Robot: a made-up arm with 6 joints.
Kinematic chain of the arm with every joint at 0, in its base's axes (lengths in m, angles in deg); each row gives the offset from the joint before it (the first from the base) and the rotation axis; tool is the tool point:
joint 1: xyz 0 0 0.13 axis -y
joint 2: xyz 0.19 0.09 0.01 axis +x
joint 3: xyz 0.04 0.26 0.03 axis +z
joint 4: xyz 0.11 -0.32 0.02 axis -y
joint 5: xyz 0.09 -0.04 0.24 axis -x
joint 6: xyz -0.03 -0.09 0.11 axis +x
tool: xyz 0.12 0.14 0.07
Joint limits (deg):
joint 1: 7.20..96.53
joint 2: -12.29..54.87
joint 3: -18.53..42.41
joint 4: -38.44..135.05
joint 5: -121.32..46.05
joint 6: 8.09..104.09
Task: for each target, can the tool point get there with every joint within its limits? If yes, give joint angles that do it. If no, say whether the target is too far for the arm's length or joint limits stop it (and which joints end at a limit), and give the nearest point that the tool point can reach.
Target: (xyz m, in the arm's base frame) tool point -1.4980 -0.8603 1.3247
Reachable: no: too far | nearest point -0.5994 -0.2077 0.8647 | short by 1.202 m
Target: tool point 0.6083 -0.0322 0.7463
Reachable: yes | joints 26.27 8.16 30.71 -9.22 -83.15 27.37
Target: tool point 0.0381 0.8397 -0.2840
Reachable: no: joint limits stop it (at a limit: joint 2, joint 3, joint 4, joint 5) | nearest point 0.0208 0.3165 -0.0955 | short by 0.556 m
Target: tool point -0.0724 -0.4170 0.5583
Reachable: yes | joints 83.39 37.55 36.39 64.62 -14.32 96.37
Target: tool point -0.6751 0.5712 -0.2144
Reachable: no: joint limits stop it (at a limit: joint 1, joint 2, joint 3, joint 5) | nearest point -0.4495 0.2640 -0.0064 | short by 0.434 m
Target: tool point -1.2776 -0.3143 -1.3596
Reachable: no: too far | nearest point -0.4164 -0.0317 -0.1027 | short by 1.550 m
